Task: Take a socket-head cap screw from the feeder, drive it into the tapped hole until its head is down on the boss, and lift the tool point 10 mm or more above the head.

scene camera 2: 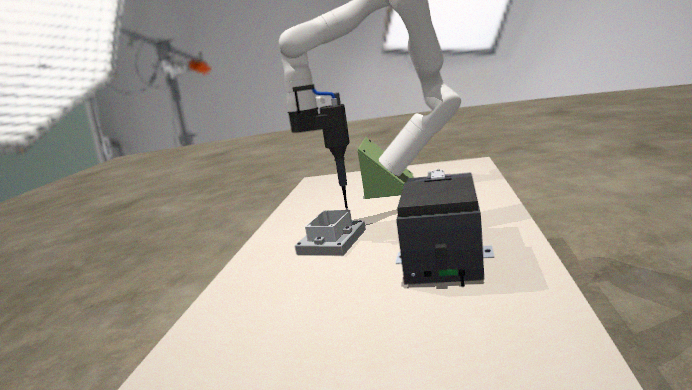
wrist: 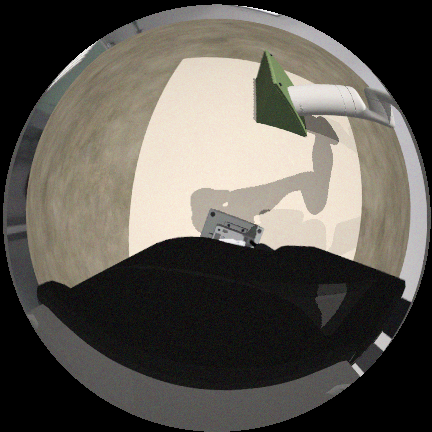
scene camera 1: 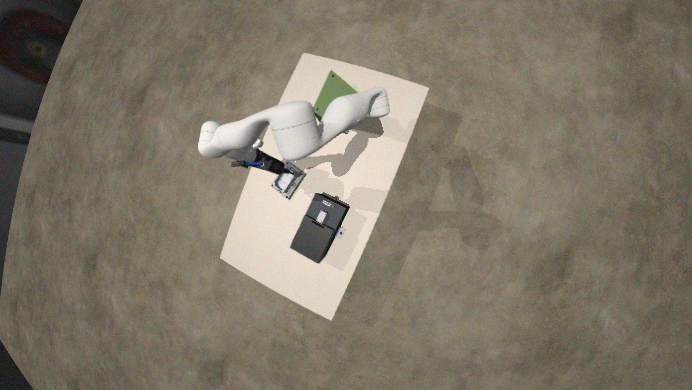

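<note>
My gripper, a black screwdriver with a thin bit [scene camera 1: 291, 173] [scene camera 2: 346, 207] [wrist: 253, 244], points down. In the scene camera 2 view its tip appears at the far right corner of the open grey box [scene camera 2: 320, 233], close to the rim's height; whether they touch cannot be told. A screw on the tip is too small to tell. The box stands on a grey base plate [scene camera 1: 287, 195] [scene camera 2: 320, 249] [wrist: 212, 223] with small bosses; the tapped hole and any screw in it cannot be made out. The black screw feeder [scene camera 1: 312, 237] [scene camera 2: 442, 245] stands right of the plate in the scene camera 2 view.
A green wedge mount [scene camera 1: 330, 92] [scene camera 2: 377, 177] [wrist: 272, 102] carries the white arm [scene camera 1: 295, 130] [scene camera 2: 420, 45] [wrist: 325, 100] behind the plate. A metal tab [scene camera 1: 341, 232] [scene camera 2: 489, 251] sticks out from the feeder's side. All stand on a pale table top [scene camera 1: 265, 250] [scene camera 2: 325, 340] [wrist: 200, 125].
</note>
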